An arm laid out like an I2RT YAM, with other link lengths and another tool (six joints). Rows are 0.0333 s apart.
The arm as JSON. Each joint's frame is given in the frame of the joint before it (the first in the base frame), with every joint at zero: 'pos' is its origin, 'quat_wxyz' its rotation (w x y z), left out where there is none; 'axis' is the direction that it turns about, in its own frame. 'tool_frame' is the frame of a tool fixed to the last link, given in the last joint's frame.
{
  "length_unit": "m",
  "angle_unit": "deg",
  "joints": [
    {
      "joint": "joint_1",
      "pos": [
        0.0,
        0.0,
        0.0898
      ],
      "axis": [
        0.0,
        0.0,
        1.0
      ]
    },
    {
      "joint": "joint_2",
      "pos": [
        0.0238,
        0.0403,
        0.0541
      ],
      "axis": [
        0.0,
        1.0,
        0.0
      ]
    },
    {
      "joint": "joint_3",
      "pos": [
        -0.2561,
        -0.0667,
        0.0
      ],
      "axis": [
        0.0,
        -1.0,
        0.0
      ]
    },
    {
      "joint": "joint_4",
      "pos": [
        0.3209,
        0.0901,
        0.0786
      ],
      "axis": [
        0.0,
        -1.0,
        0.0
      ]
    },
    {
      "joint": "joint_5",
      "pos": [
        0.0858,
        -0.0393,
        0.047
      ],
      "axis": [
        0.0,
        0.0,
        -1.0
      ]
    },
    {
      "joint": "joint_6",
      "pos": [
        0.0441,
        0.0,
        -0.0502
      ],
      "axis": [
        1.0,
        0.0,
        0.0
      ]
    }
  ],
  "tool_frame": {
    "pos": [
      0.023,
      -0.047,
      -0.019
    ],
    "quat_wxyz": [
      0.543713,
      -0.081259,
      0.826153,
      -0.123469
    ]
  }
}
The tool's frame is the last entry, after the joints.
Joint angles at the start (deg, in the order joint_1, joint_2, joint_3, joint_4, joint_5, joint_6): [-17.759, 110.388, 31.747, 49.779, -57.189, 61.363]
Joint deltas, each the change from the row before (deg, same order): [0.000, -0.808, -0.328, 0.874, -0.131, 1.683]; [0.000, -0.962, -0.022, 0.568, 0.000, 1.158]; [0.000, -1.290, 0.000, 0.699, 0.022, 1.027]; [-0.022, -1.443, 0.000, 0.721, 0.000, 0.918]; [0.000, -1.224, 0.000, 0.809, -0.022, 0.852]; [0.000, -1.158, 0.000, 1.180, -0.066, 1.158]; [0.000, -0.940, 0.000, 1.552, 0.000, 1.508]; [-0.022, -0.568, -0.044, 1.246, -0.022, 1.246]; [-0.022, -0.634, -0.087, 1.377, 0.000, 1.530]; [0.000, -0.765, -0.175, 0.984, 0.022, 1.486]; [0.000, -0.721, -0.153, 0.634, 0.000, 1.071]
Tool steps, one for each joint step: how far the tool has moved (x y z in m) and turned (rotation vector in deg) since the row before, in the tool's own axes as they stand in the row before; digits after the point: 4 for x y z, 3 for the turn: [-0.0014, 0.0048, -0.0010, -0.777, -0.423, 0.258]; [-0.0040, 0.0055, -0.0015, -0.500, -0.559, -0.336]; [-0.0057, 0.0072, -0.0021, -0.460, -0.739, -0.903]; [-0.0063, 0.0079, -0.0025, -0.444, -0.792, -1.169]; [-0.0057, 0.0071, -0.0020, -0.441, -0.695, -1.125]; [-0.0059, 0.0075, -0.0018, -0.613, -0.750, -1.147]; [-0.0056, 0.0071, -0.0015, -0.737, -0.828, -0.961]; [-0.0034, 0.0048, -0.0009, -0.610, -0.572, -0.526]; [-0.0034, 0.0053, -0.0009, -0.733, -0.619, -0.412]; [-0.0024, 0.0053, -0.0008, -0.699, -0.490, -0.127]; [-0.0019, 0.0045, -0.0007, -0.525, -0.348, -0.162]
